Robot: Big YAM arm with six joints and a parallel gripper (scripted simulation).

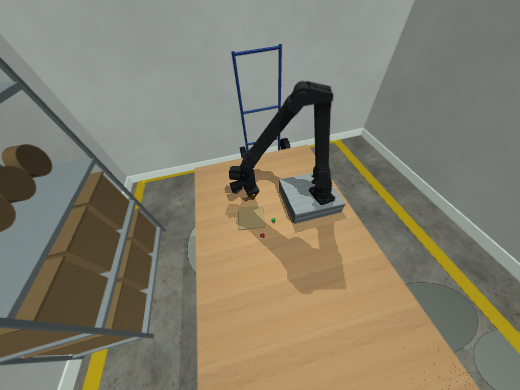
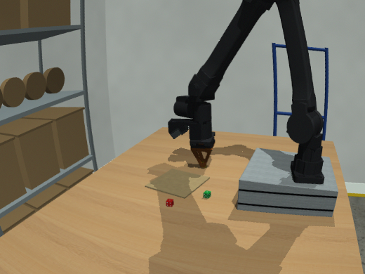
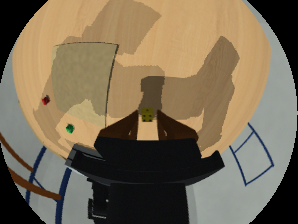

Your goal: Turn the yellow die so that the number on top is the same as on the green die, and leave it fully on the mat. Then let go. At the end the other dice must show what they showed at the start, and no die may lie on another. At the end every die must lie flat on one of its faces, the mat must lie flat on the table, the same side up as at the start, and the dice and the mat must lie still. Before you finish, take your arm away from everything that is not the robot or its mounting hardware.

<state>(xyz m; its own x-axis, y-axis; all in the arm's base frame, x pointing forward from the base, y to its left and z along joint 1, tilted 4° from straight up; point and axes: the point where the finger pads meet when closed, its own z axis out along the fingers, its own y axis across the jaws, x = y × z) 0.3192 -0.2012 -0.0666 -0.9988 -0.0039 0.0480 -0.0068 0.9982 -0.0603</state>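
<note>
The yellow die lies 10 mm below my hand. The rest, counted from my hand: red die 260 mm to the left, 40 mm ahead, 10 mm below; green die 200 mm to the left, 50 mm behind, 10 mm below; tan mat 130 mm to the left, 50 mm ahead, 10 mm below.
</note>
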